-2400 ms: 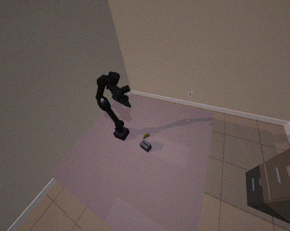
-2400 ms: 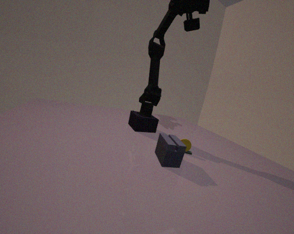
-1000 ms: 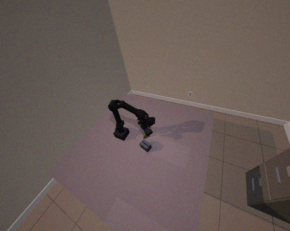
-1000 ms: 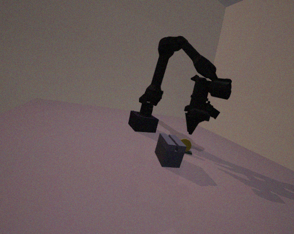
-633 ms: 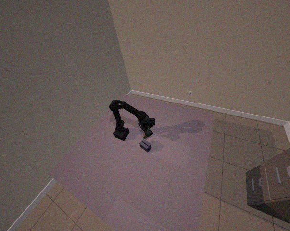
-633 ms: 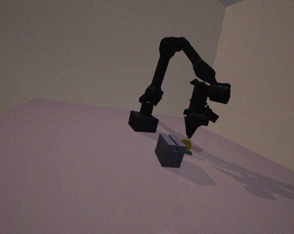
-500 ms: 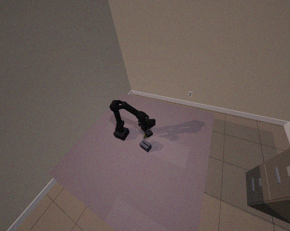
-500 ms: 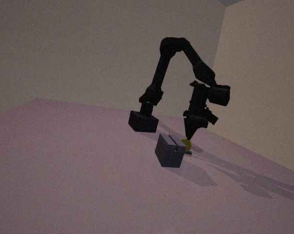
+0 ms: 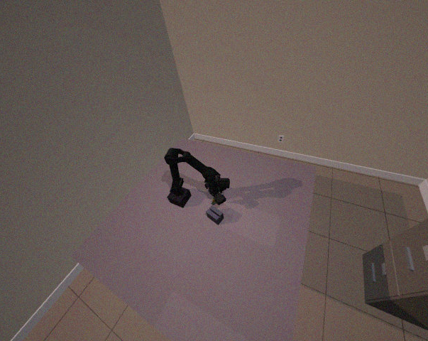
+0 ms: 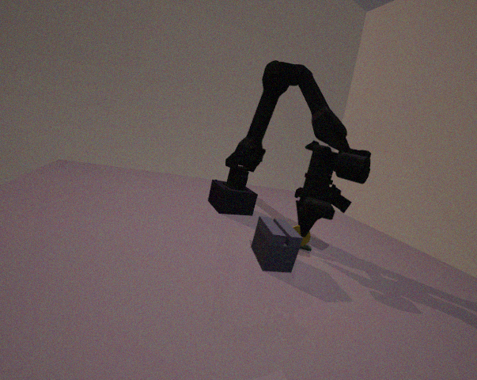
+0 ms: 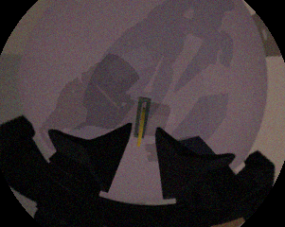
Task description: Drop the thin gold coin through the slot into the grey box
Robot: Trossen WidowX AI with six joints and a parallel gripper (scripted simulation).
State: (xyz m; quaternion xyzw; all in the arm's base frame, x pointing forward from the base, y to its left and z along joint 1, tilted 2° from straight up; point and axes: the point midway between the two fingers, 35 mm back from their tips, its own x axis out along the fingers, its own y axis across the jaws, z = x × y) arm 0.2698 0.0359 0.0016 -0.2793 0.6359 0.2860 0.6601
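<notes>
Now: the gold coin 1 cm behind my gripper tip and 1 cm below it.
</notes>
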